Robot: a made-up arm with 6 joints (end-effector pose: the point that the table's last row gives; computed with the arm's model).
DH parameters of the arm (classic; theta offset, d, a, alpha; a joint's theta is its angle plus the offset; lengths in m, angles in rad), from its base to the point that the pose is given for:
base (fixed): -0.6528 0 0.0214 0
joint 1: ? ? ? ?
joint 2: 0.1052 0 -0.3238 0
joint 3: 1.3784 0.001 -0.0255 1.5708
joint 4: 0 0.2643 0.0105 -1.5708
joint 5: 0 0.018 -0.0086 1.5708
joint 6: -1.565 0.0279 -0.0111 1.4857
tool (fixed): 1.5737 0.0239 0 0
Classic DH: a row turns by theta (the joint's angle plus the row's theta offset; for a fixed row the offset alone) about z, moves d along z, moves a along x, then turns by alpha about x.
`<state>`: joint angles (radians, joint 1 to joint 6).
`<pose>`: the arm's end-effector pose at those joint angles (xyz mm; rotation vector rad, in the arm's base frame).
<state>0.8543 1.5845 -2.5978 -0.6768 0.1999 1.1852</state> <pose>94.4 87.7 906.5 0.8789 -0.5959 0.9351</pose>
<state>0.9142 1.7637 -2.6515 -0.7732 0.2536 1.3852</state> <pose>149.7 162.5 877.9 0.9563 -0.3867 0.9552</pose>
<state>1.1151 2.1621 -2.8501 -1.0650 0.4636 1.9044</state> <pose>199.6 325.2 777.1 1.1826 0.0048 0.9033</pose>
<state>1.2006 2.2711 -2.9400 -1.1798 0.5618 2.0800</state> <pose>186.3 363.8 746.7 1.2849 0.0703 0.8684</pose>
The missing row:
joint 1: 0.6528 0.303 -0.017 -1.5708
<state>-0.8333 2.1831 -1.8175 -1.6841 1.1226 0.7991</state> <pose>333.9 -396.0 481.5 -0.6065 1.0897 -1.7594</pose>
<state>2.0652 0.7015 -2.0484 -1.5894 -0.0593 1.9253</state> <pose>125.6 -220.7 832.2 1.5499 -0.6052 1.9736</pose>
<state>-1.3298 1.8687 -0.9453 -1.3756 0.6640 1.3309</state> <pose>88.0 -338.2 393.4 0.4739 1.1348 -1.7946</pose>
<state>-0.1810 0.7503 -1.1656 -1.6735 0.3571 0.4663</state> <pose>52.4 -8.4 700.5 -1.0649 -0.0866 -0.8239</pose>
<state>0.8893 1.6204 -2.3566 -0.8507 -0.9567 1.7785</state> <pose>122.2 136.8 852.0 0.8077 -0.7287 2.0940</pose>
